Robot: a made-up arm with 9 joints. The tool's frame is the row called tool. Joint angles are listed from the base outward.
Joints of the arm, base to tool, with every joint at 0 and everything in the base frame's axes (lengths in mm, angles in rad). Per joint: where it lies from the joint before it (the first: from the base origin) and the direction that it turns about. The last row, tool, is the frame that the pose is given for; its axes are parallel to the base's.
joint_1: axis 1 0 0 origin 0.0 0.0 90.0
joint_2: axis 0 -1 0 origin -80.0 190.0 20.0
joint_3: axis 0 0 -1 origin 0.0 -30.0 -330.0
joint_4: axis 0 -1 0 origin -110.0 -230.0 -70.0
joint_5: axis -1 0 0 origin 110.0 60.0 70.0
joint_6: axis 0 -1 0 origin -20.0 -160.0 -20.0
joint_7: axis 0 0 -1 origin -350.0 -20.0 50.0
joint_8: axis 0 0 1 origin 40.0 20.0 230.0
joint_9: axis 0 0 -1 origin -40.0 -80.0 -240.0
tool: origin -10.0 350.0 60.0
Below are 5 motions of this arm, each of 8 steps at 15 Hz.
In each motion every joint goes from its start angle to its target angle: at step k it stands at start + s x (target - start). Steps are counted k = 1, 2, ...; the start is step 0. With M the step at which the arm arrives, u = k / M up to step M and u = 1 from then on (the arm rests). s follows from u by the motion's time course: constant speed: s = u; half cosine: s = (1 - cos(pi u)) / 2; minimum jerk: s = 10 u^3 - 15 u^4 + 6 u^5.
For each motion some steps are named. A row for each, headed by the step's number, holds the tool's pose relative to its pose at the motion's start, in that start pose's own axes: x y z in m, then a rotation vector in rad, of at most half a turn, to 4 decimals.
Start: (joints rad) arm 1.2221 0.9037 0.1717 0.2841 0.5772 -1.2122 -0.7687 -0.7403 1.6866
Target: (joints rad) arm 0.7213 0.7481 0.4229 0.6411 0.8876 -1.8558 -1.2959 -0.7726 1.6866
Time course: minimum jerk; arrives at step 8
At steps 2, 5, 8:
2: -0.0055 -0.0096 -0.0019 -0.0291 -0.0260 -0.0050
5: -0.0289 -0.0462 -0.0290 -0.1781 -0.0470 -0.0624
8: -0.0326 -0.0506 -0.0404 -0.2080 0.0146 -0.0858

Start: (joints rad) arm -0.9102 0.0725 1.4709 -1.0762 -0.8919 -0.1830 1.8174 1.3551 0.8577
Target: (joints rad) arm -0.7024 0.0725 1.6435 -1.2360 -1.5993 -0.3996 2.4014 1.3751 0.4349
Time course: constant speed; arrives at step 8
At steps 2, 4, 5, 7, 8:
2: 0.0242 -0.0332 -0.0587 -0.0338 0.2481 -0.0735
4: 0.0357 -0.0676 -0.1198 -0.0592 0.4943 -0.1403
5: 0.0368 -0.0847 -0.1504 -0.0681 0.6165 -0.1706
7: 0.0302 -0.1176 -0.2105 -0.0767 0.8591 -0.2238
8: 0.0229 -0.1330 -0.2395 -0.0757 0.9791 -0.2462

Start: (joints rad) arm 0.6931 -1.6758 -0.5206 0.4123 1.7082 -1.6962 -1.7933 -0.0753 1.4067
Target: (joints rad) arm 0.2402 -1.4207 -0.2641 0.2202 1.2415 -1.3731 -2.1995 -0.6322 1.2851
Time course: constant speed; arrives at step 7
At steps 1, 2, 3, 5, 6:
1: 0.0007 -0.0065 0.0202 0.0095 0.0415 0.0113
2: 0.0024 -0.0149 0.0416 0.0248 0.0823 0.0246
3: 0.0052 -0.0252 0.0638 0.0461 0.1220 0.0391
5: 0.0152 -0.0517 0.1090 0.1080 0.1965 0.0691
6: 0.0224 -0.0677 0.1311 0.1486 0.2303 0.0830

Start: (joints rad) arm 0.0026 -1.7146 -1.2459 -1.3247 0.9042 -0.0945 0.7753 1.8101 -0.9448
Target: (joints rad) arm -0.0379 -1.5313 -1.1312 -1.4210 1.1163 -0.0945 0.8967 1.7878 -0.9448
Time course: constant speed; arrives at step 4
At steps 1, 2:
1: 0.0188 0.0117 0.0196 0.0505 0.0040 -0.0623
2: 0.0369 0.0206 0.0388 0.1004 0.0087 -0.1221

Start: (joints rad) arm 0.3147 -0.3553 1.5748 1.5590 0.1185 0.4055 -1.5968 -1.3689 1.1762
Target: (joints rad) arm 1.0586 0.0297 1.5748 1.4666 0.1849 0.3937 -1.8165 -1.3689 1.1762
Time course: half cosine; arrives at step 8
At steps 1, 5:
1: 0.0026 0.0101 0.0065 -0.0246 0.0209 -0.0044
5: 0.0836 0.2209 0.0867 -0.4583 0.3946 -0.0420

